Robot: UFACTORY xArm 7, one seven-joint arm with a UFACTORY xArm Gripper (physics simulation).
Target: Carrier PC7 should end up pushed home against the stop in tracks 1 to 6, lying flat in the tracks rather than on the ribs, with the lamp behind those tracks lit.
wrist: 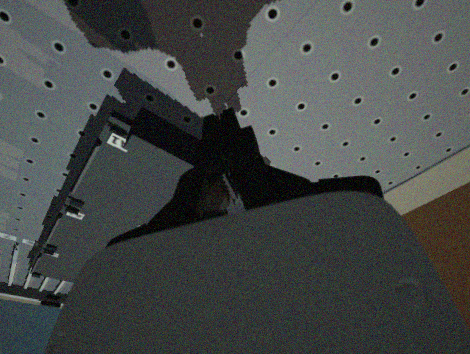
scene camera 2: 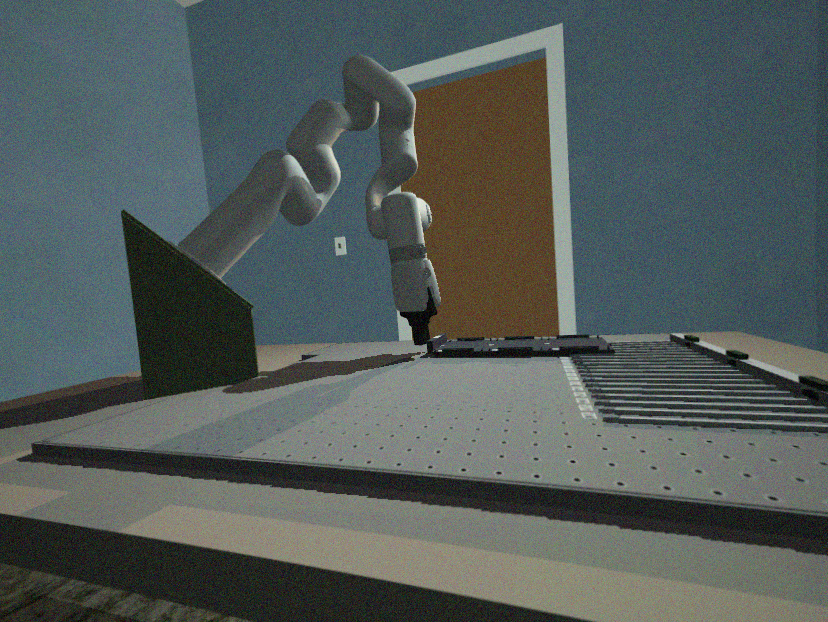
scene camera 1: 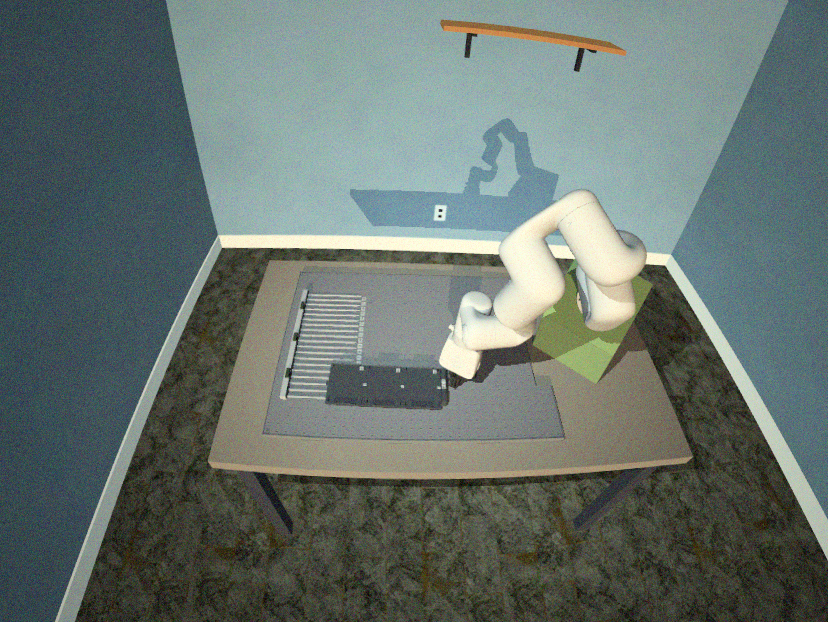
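Seen in the pictures: gripper, between the fingertips: [wrist: 227, 133] [scene camera 2: 422, 343] [scene camera 1: 453, 383]; arm's base, origin of its link: [scene camera 2: 194, 267].
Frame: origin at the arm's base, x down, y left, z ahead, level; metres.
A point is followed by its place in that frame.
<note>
The carrier [scene camera 1: 384, 386] {x 0.198, y 0.348, z 0.521 m} [scene camera 2: 522, 346] {x 0.199, y 0.331, z 0.537 m} [wrist: 125, 175] {x 0.198, y 0.274, z 0.427 m} is a long dark board. Its far end overlaps the open ends of the front tracks in scene camera 1, well short of the stop rail [scene camera 1: 293, 350] {x 0.193, y 0.327, z 0.813 m}. It looks about level; whether that end sits in the tracks or on the ribs [scene camera 1: 327, 343] {x 0.209, y 0.254, z 0.737 m} cannot be told. Its name is not legible. My gripper [scene camera 1: 451, 382] {x 0.191, y 0.280, z 0.344 m} [scene camera 2: 420, 342] {x 0.191, y 0.280, z 0.344 m} [wrist: 227, 133] {x 0.191, y 0.280, z 0.344 m} is shut and empty, low at the carrier's near end; contact cannot be made out. A dark block [scene camera 1: 288, 372] {x 0.189, y 0.407, z 0.786 m} on the rail behind the front tracks shows no light.
More dark blocks [scene camera 1: 295, 336] {x 0.187, y 0.281, z 0.830 m} [scene camera 2: 736, 354] {x 0.188, y 0.270, z 0.831 m} sit along the rail. The tracks lie on a perforated plate [scene camera 1: 495, 421] {x 0.209, y 0.352, z 0.206 m} [scene camera 2: 401, 428] {x 0.209, y -0.069, z 0.561 m} on the table [scene camera 1: 602, 428] {x 0.222, y 0.276, z -0.103 m}. The arm's green wedge base [scene camera 1: 605, 358] {x 0.109, y 0.116, z -0.063 m} [scene camera 2: 194, 328] {x 0.115, y -0.057, z 0.107 m} stands at the opposite end from the tracks.
</note>
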